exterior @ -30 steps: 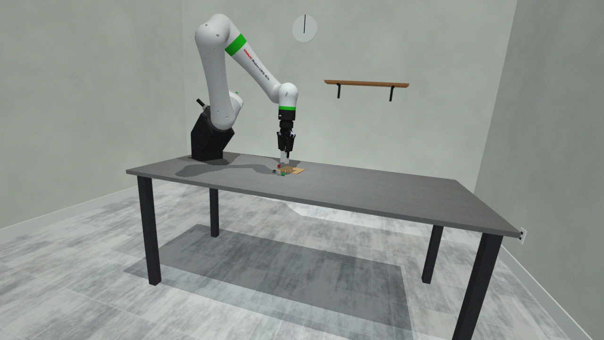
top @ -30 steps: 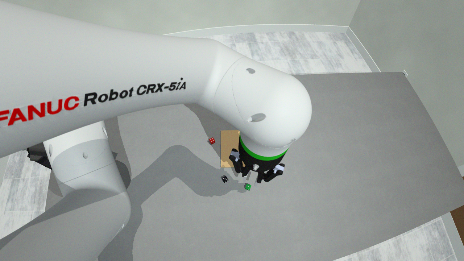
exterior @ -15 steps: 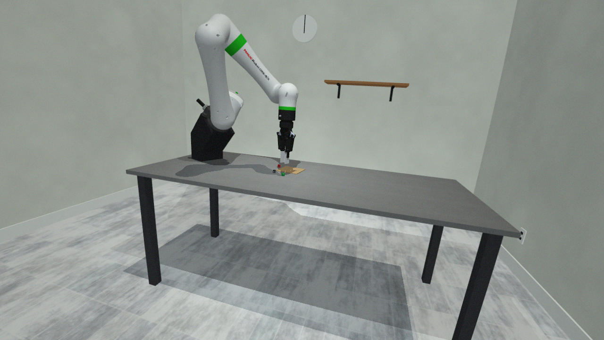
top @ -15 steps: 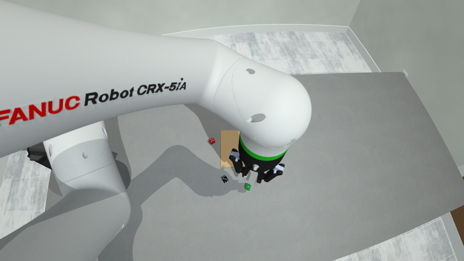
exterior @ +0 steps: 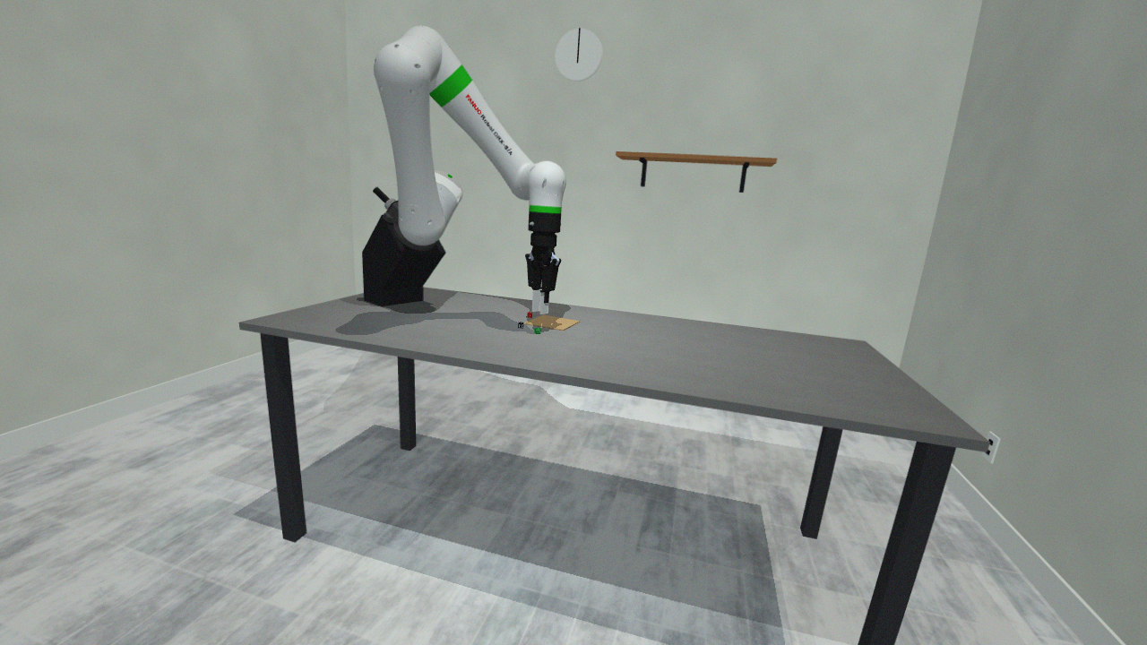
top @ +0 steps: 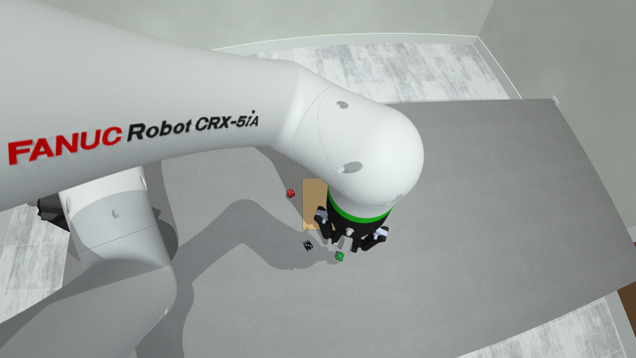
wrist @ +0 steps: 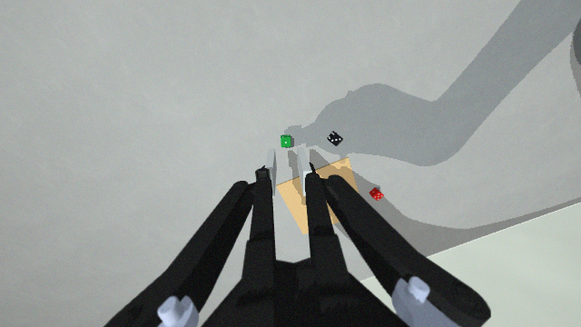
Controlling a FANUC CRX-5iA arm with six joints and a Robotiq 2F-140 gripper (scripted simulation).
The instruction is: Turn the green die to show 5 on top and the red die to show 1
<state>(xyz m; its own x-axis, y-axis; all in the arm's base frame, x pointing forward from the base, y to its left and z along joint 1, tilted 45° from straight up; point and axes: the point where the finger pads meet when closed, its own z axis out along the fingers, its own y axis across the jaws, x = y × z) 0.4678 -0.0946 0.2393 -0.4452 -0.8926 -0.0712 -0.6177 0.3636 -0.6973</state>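
Right now my hand is 9 cm above the green die. Round my hand: red die (19 cm to the left, 9 cm below, 7 cm behind); then tan mat (14 cm to the left, 10 cm below, 2 cm ahead); then black die (9 cm below, 7 cm behind, 4 cm to the left).
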